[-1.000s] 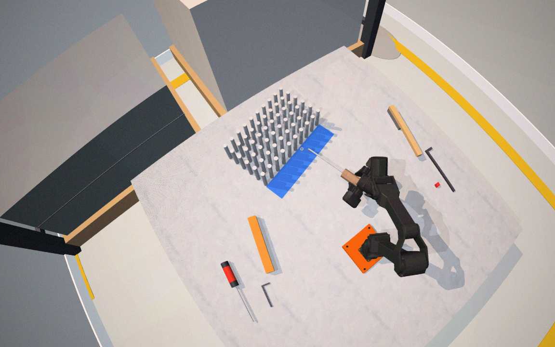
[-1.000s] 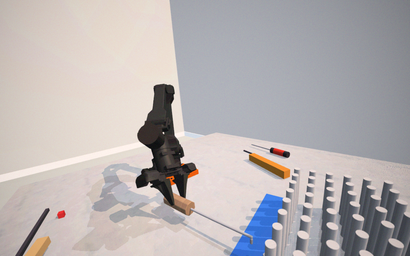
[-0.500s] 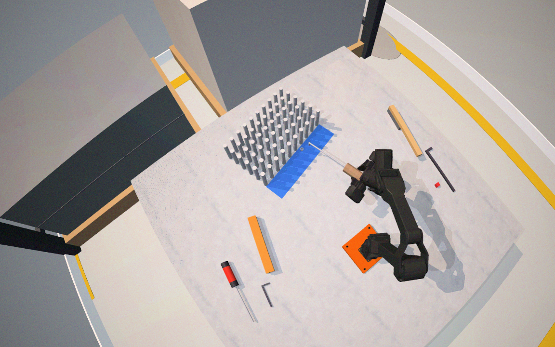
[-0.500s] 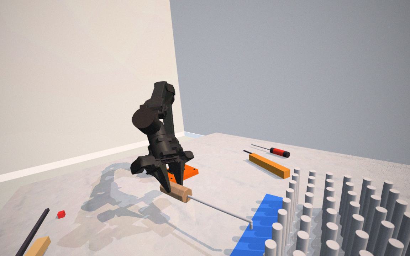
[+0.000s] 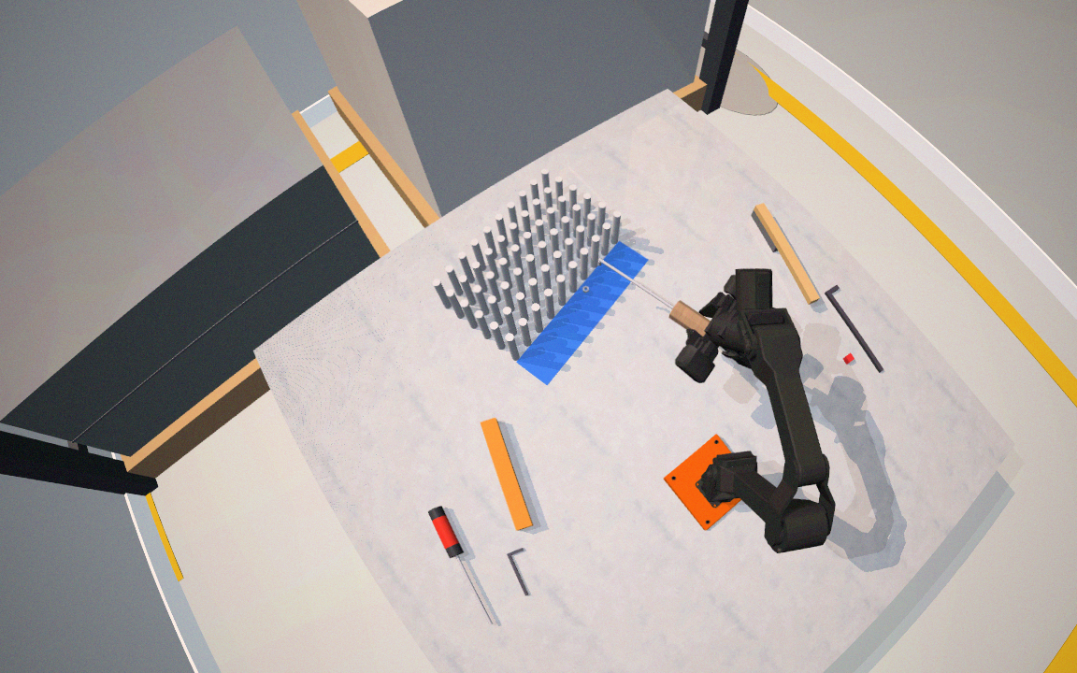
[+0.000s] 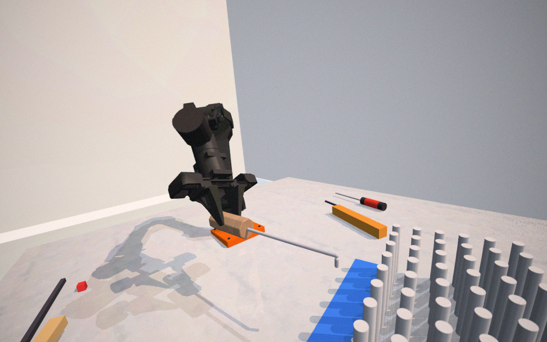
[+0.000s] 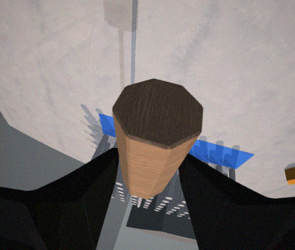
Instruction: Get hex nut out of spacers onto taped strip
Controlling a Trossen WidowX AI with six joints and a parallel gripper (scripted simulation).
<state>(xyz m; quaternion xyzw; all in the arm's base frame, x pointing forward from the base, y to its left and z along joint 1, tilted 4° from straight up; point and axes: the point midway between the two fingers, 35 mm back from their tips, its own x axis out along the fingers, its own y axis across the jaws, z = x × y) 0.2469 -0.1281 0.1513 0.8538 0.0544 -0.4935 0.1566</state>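
My gripper tip is 10 cm short of the wood-handled hook tool, 3 cm to the right of it and 1 cm above it. From my gripper tip the other things lie so: blue taped strip: 20 cm ahead, 9 cm to the left, 16 cm below; orange bar: 2 cm ahead, 43 cm to the left, 14 cm below; red cube: 27 cm behind, 30 cm to the right, 15 cm below.
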